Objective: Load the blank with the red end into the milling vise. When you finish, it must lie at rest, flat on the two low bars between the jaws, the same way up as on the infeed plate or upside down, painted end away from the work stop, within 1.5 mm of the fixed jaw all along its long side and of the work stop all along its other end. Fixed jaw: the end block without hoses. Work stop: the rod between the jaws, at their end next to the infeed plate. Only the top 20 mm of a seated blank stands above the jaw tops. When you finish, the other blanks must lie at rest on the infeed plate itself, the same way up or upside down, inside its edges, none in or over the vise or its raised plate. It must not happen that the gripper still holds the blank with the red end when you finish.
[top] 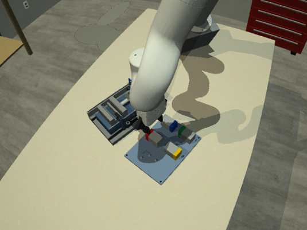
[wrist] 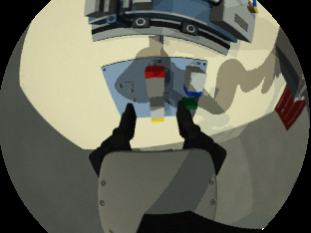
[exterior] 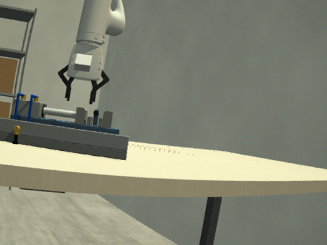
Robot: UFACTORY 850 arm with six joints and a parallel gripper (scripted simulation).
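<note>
My hand is 110 mm above the red-ended blank. Also, from my hand: yellow-ended blank 30 mm ahead, 90 mm to the left, 110 mm below; then blue-ended blank 90 mm behind, 30 mm to the left, 110 mm below; then blue infeed plate 10 mm ahead, 40 mm to the left, 130 mm below.
</note>
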